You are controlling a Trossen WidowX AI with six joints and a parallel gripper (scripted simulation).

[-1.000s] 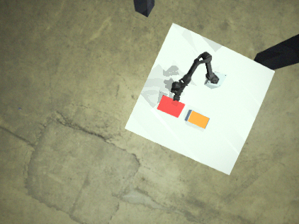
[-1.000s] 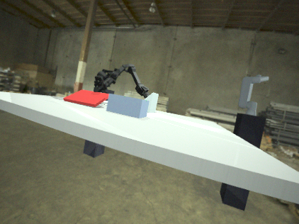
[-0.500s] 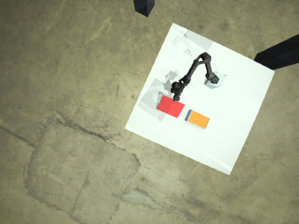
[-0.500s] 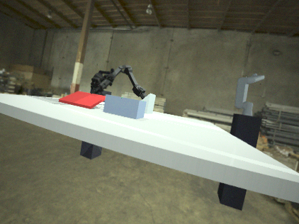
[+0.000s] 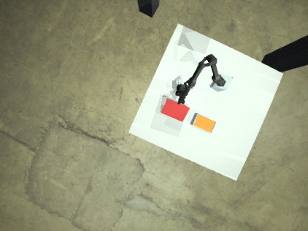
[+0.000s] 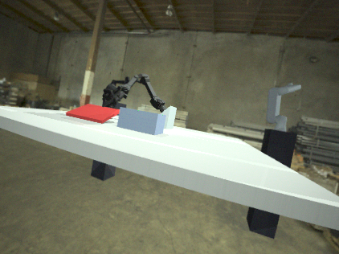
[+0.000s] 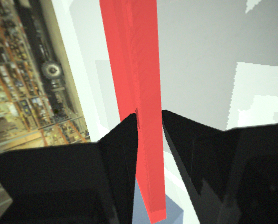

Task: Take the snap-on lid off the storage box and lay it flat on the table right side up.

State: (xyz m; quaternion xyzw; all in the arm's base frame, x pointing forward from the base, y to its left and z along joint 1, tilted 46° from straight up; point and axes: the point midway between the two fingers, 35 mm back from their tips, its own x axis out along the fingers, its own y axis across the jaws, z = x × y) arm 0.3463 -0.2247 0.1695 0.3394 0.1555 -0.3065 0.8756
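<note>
The red lid lies 8 cm ahead of my gripper tip, 3 cm below it and 1 cm to the left of it. Round my gripper tip: storage box 32 cm to the left, 5 cm ahead, 2 cm below.
</note>
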